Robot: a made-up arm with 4 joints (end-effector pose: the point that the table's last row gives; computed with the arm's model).
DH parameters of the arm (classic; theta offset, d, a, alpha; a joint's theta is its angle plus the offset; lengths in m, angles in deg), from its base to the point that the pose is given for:
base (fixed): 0 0.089 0 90
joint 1: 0 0.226 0.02 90
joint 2: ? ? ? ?
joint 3: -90 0.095 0.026 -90
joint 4: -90 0.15 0.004 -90
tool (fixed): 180 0.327 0 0
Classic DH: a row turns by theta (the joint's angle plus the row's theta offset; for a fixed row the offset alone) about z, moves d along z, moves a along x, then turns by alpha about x.
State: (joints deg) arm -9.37 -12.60 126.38 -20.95
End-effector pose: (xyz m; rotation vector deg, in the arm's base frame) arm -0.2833 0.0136 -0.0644 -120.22 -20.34 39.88
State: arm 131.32 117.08 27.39 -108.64
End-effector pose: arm -0.2420 0.0367 0.3992 -7.17 92.65 143.55
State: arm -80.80 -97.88 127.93 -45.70
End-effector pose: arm -0.1768 -0.5853 0.2180 4.18 -78.17 94.53
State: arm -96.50 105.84 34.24 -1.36
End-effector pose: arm 0.2707 -0.2433 -0.4169 -109.83 92.73 -58.31
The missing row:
joint 2: -90 -0.119 0.117 90
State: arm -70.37 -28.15 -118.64 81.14
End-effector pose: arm 0.2779 -0.1411 -0.0588 -140.26 -90.98 -34.57
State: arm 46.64 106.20 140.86 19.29
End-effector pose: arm 0.3240 -0.2942 0.0880 -48.27 100.47 -78.16
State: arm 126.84 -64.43 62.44 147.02
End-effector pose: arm 0.0508 -0.1618 0.2345 1.13 -18.12 -78.88
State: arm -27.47 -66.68 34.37 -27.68
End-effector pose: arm -0.2754 -0.2905 0.5627 2.98 -20.15 71.30
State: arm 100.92 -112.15 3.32 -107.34
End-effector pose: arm -0.0213 -0.7009 0.0136 -4.96 87.62 -135.74
